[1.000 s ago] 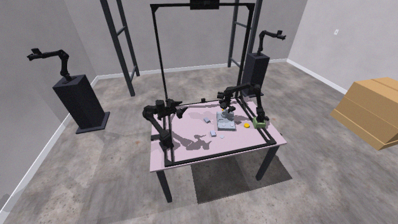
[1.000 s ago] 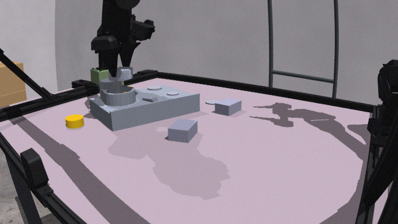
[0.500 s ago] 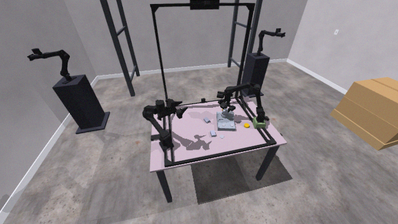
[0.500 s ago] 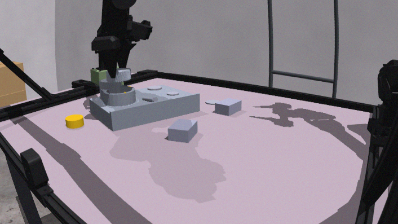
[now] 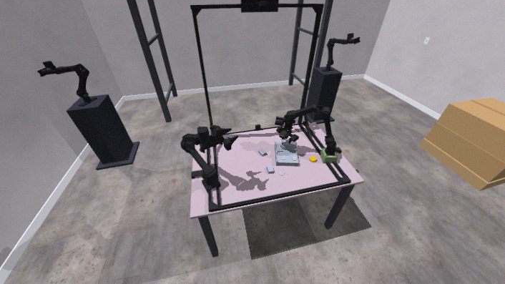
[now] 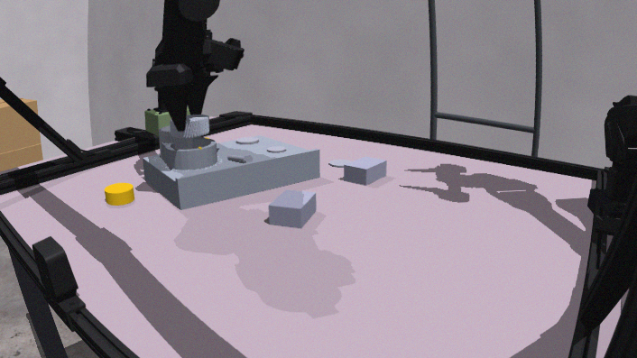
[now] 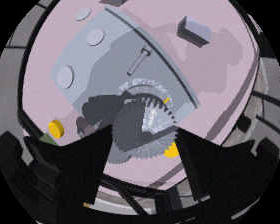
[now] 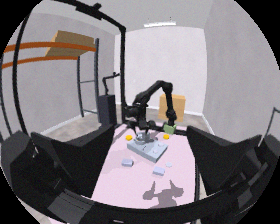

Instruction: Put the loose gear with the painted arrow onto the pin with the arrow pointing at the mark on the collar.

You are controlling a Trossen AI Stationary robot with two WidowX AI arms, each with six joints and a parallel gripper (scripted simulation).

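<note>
My left gripper is now 30 mm above the grey toothed gear. From my left hand the other things lie so: yellow mark (10 mm behind, 40 mm to the right, 60 mm below); then pin (80 mm below); then round collar (80 mm below).
</note>
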